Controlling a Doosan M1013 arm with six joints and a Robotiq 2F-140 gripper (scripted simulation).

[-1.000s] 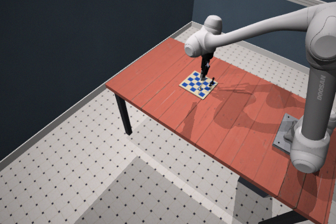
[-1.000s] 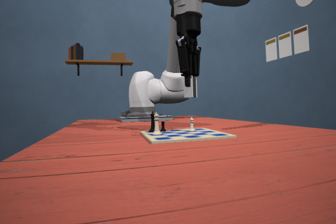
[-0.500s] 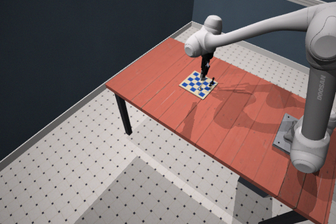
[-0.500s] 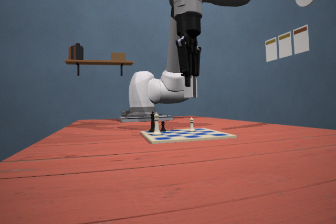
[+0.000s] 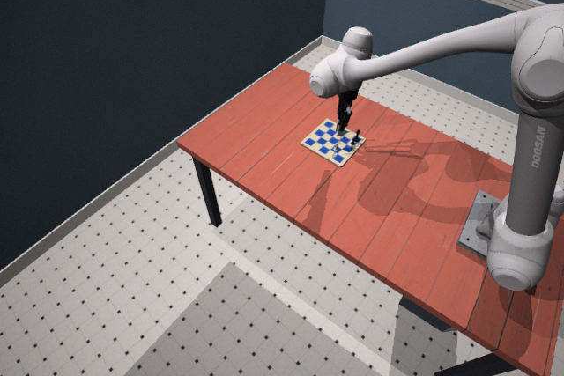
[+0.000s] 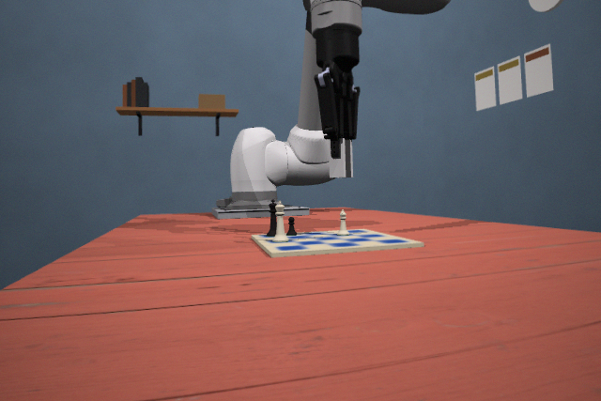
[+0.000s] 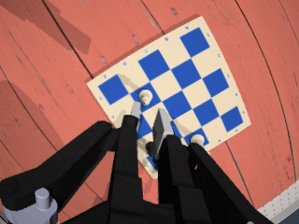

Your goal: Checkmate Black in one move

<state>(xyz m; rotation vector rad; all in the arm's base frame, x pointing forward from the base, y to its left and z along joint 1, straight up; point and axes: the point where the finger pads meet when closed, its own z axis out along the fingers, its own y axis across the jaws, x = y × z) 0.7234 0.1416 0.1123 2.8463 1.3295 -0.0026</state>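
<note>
The chessboard is 40 mm ahead of my hand, 40 mm to the right of it and 130 mm below it. The rest, counted from my hand: black pawn: 30 mm behind, 90 mm to the right, 120 mm below; then black king: 20 mm behind, 120 mm to the right, 100 mm below; then tall white piece: 50 mm ahead, 110 mm to the right, 100 mm below.
</note>
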